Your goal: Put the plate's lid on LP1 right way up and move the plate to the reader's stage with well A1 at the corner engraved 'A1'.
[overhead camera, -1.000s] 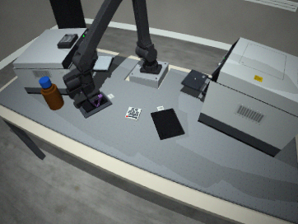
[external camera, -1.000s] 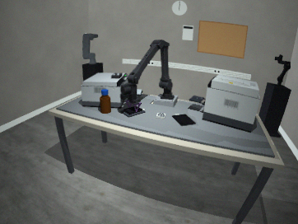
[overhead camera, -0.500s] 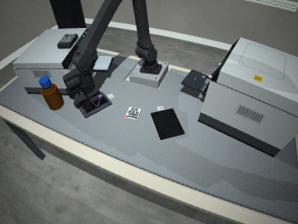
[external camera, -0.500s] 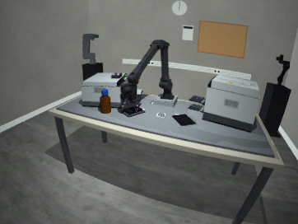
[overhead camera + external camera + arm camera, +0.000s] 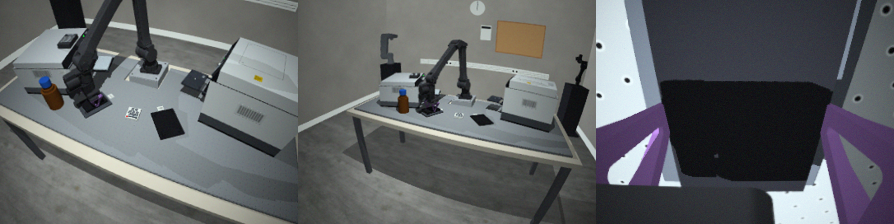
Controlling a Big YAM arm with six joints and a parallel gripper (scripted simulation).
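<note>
The lidded plate lies right at my hand. The rest, counted from my hand: label: 90 mm behind, 60 mm to the left, 30 mm below; then LP1 pad: 20 mm below; then brown capped bottle: 60 mm ahead, 210 mm to the right, 80 mm above.
</note>
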